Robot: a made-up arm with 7 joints. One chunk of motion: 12 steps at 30 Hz.
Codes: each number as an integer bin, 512 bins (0 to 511) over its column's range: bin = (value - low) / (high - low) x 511, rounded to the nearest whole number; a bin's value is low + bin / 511 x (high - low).
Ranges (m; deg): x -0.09..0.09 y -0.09..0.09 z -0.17..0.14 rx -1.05..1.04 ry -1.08..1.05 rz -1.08..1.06
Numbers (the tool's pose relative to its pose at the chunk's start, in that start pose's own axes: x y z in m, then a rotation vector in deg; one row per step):
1: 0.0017 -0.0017 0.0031 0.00 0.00 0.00
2: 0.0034 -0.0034 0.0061 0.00 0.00 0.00
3: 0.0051 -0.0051 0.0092 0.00 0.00 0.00
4: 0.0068 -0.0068 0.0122 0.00 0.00 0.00
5: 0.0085 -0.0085 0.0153 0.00 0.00 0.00
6: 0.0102 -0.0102 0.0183 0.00 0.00 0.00
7: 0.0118 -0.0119 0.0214 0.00 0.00 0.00
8: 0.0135 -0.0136 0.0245 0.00 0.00 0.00
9: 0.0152 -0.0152 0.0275 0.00 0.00 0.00
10: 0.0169 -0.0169 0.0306 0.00 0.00 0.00
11: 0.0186 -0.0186 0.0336 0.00 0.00 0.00
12: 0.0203 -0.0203 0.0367 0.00 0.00 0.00
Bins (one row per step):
1: 260 251 285 257 259 258
2: 265 246 290 257 259 258
3: 270 241 295 257 259 258
4: 275 236 300 257 259 258
5: 280 231 305 257 259 258
6: 284 227 310 257 259 258
7: 289 222 316 257 259 258
8: 294 217 321 257 259 258
9: 299 212 326 257 259 258
10: 303 208 331 257 259 258
11: 308 203 336 257 259 258
12: 313 198 341 257 259 258

